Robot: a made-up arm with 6 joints.
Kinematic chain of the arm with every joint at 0, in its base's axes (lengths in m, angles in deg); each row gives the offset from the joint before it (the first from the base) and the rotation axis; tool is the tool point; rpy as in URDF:
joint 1: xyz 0 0 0.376 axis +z
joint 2: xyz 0 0 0 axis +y
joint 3: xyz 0.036 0 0.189 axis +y
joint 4: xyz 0.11 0 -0.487 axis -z
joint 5: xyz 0 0 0 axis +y
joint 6: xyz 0.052 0 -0.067 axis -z
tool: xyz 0 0 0 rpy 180 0 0
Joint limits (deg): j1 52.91..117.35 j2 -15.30..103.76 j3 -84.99..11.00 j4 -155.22..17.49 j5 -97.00..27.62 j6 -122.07..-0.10
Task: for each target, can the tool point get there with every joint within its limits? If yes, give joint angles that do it. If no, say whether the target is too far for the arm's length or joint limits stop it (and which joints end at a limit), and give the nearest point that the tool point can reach.
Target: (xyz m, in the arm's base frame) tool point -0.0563 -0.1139 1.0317
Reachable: no: joint limits stop it (at a limit: joint 1, joint 2, joint 3, joint 5) | nearest point -0.1871 0.3257 0.8093 | short by 0.510 m
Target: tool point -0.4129 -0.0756 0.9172
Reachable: no: joint limits stop it (at a limit: joint 1, joint 2, joint 3) | nearest point -0.2371 0.3204 0.7874 | short by 0.452 m
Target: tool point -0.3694 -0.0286 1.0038
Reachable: no: joint limits stop it (at a limit: joint 1, joint 2, joint 3) | nearest point -0.2314 0.3249 0.8027 | short by 0.429 m
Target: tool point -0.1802 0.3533 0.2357
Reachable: yes | joints 109.12 -3.70 -24.19 -41.68 -66.95 -42.58
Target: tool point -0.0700 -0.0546 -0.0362
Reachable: yes | joints 75.63 61.37 -14.32 -41.08 -38.90 -37.18
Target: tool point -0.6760 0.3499 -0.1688
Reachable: no: too far | nearest point -0.2838 0.3861 -0.0390 | short by 0.415 m
